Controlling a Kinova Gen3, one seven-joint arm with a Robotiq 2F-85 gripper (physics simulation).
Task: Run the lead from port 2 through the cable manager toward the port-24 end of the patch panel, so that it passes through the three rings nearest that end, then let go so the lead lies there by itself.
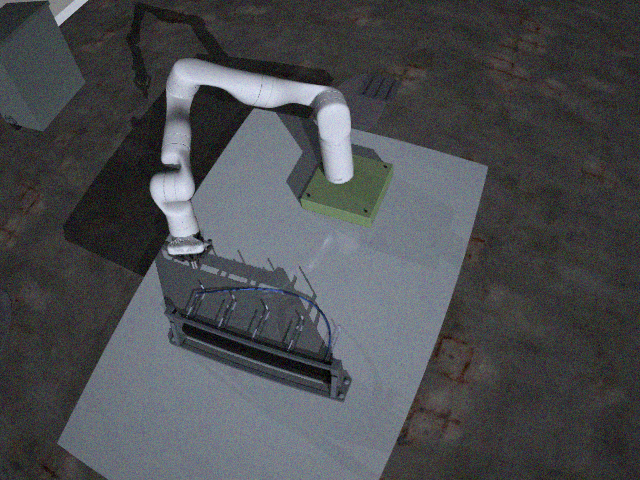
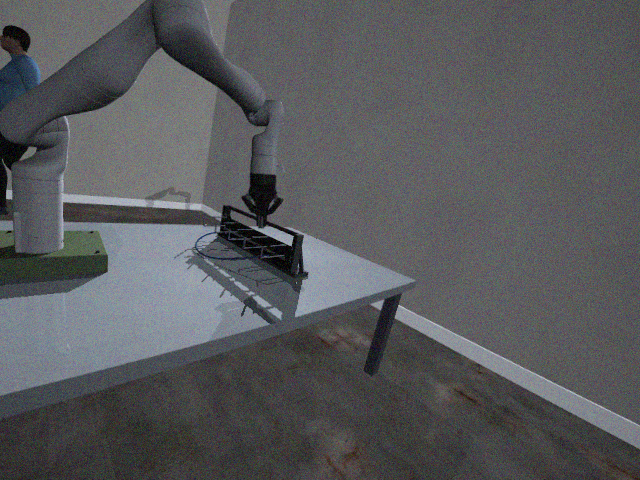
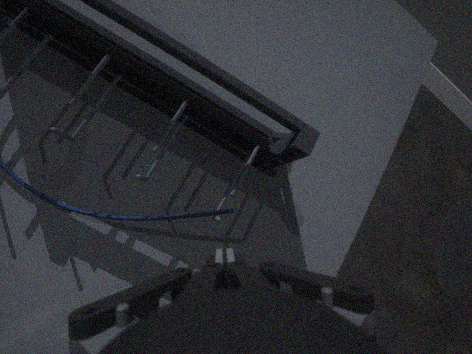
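Note:
The dark patch panel (image 1: 263,366) (image 2: 297,251) (image 3: 303,136) stands on the grey table with its cable-manager rings (image 1: 259,318) (image 3: 176,114) sticking out of it. The thin blue lead (image 1: 320,311) (image 2: 205,252) (image 3: 143,217) rises from the panel's right end and arcs left along the ring tips. Its free end (image 3: 230,211) lies loose by the tip of the last ring. I cannot tell whether it passes through the rings. My gripper (image 1: 192,259) (image 2: 261,222) (image 3: 224,260) is shut and empty, just behind the panel's left end and a little apart from the lead's end.
The arm's green base block (image 1: 361,196) (image 2: 90,252) sits at the back of the table (image 1: 423,248) (image 2: 347,281). The table's left edge runs close beside the gripper. Dark floor lies all around.

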